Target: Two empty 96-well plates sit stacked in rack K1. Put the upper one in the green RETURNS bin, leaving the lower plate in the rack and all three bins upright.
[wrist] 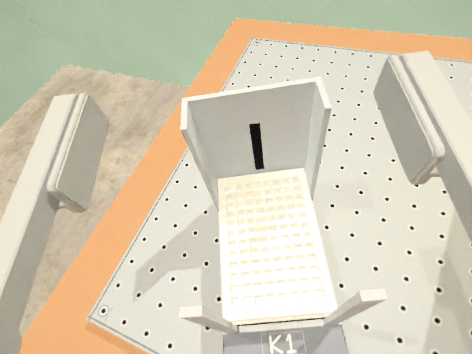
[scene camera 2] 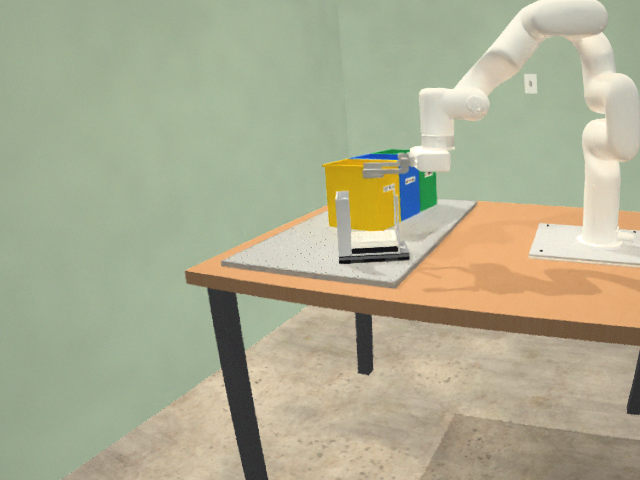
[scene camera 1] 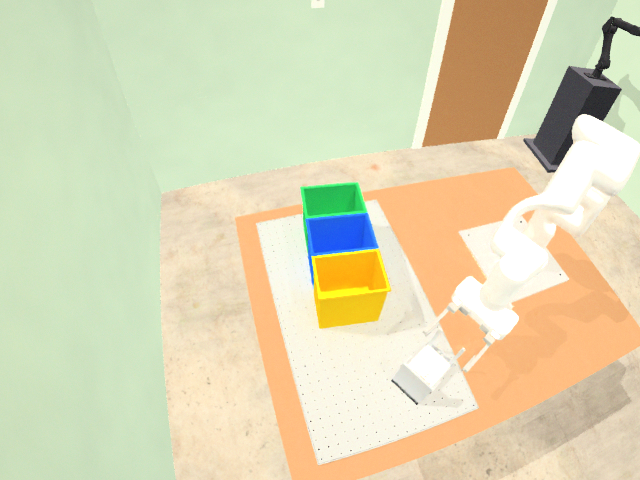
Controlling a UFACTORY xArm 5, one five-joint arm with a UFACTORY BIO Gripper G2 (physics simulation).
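Places are measured from the arm's base along level axes (x down, y left, z ahead), in metres.
Pixels of known places: end effector, tool point: (wrist: 235, 134) (scene camera 2: 372, 170) (scene camera 1: 450, 346); arm's base, origin of the base link: (scene camera 2: 598, 243).
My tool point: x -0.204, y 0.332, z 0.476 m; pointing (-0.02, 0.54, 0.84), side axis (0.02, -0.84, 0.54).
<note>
Ahead of a thing's pixels: the offset from my tool point to its top centre. Level surfaces: height alone.
Rack K1 @[dx +0.054, dy -0.002, dz +0.011 m] (scene camera 1: 410, 381) (scene camera 2: 343, 224) (wrist: 284, 344) stands upright near the pegboard's front corner, with a tall back wall and two slim front posts. The pale upper plate @[dx +0.153, dy +0.003, dz +0.019 m] (scene camera 1: 429, 364) (scene camera 2: 374, 237) (wrist: 272, 240) lies flat inside it; the lower plate is largely hidden beneath and hard to tell apart. My gripper (scene camera 1: 446, 351) (scene camera 2: 368, 171) (wrist: 245, 135) is open and empty, its fingers level and wide apart, above the rack's height. In the wrist view the fingers flank the rack's back wall. The green bin @[dx +0.020, dy -0.503, dz +0.194 m] (scene camera 1: 333, 198) (scene camera 2: 428, 193) is upright at the far end of the bin row.
The blue bin @[dx +0.020, dy -0.371, dz +0.192 m] (scene camera 1: 341, 232) (scene camera 2: 409, 193) and the yellow bin @[dx +0.020, dy -0.239, dz +0.189 m] (scene camera 1: 348, 310) (scene camera 2: 364, 198) stand upright in line with the green one, the yellow nearest the rack. The pegboard @[dx +0.200 m] (scene camera 1: 341, 403) (scene camera 2: 289, 253) (wrist: 370, 215) lies on the orange table @[dx +0.213 m] (scene camera 1: 496, 392) (scene camera 2: 491, 294) (wrist: 65, 320).
</note>
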